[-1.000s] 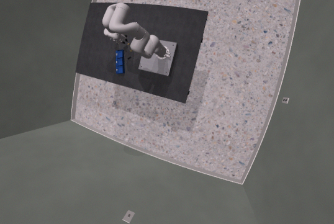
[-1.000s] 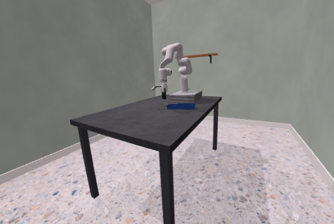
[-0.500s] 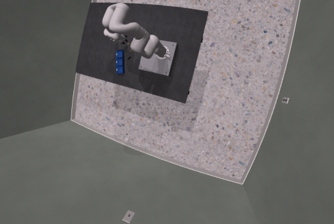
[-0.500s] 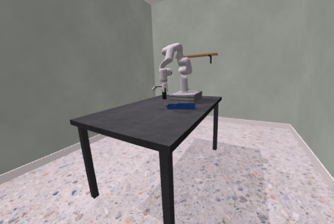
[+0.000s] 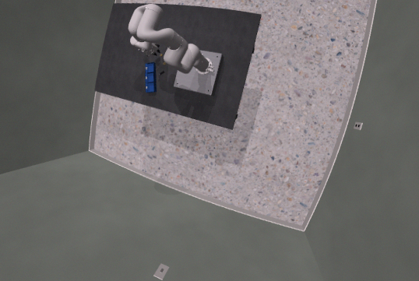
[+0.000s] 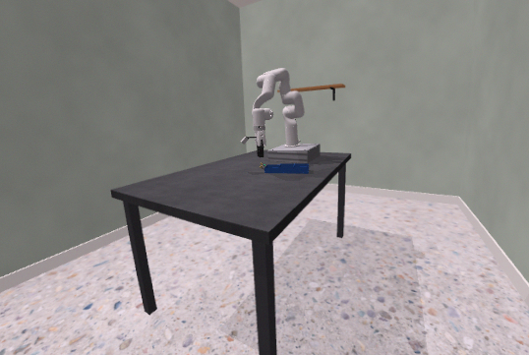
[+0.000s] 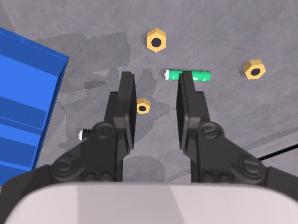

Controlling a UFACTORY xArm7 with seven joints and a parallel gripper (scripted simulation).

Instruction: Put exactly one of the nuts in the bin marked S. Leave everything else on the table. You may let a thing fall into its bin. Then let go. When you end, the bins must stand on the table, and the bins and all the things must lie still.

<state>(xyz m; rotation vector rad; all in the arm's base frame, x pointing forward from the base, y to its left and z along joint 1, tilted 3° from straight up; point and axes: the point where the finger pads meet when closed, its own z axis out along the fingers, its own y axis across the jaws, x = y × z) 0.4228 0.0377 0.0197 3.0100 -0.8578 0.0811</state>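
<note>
Now: the green battery 50 mm behind my hand, 10 mm to the right of it and 90 mm below it. Also, from my hand: black cylinder: 70 mm behind, 140 mm to the left, 80 mm below; then blue bin: 10 mm ahead, 210 mm to the left, 70 mm below.
</note>
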